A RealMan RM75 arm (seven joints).
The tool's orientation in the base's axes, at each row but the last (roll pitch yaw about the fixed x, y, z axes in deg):
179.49 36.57 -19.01
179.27 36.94 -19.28
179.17 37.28 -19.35
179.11 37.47 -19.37
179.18 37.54 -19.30
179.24 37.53 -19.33
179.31 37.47 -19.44
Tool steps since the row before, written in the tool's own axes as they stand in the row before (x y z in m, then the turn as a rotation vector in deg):
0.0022 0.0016 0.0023 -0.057 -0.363 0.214
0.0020 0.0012 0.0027 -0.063 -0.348 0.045
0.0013 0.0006 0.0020 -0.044 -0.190 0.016
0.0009 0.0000 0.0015 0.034 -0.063 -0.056
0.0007 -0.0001 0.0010 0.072 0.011 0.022
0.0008 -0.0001 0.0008 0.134 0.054 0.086
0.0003 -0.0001 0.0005 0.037 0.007 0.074
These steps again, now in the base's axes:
-0.0001 -0.0017 -0.0031 -0.048 0.398 -0.140
-0.0004 -0.0012 -0.0033 0.039 0.354 -0.002
-0.0004 -0.0005 -0.0024 0.019 0.194 0.012
-0.0002 0.0000 -0.0017 0.078 0.040 0.023
0.0000 0.0001 -0.0012 0.038 -0.025 -0.061
0.0002 0.0000 -0.0011 0.033 -0.070 -0.149
0.0000 0.0001 -0.0006 -0.017 -0.002 -0.081

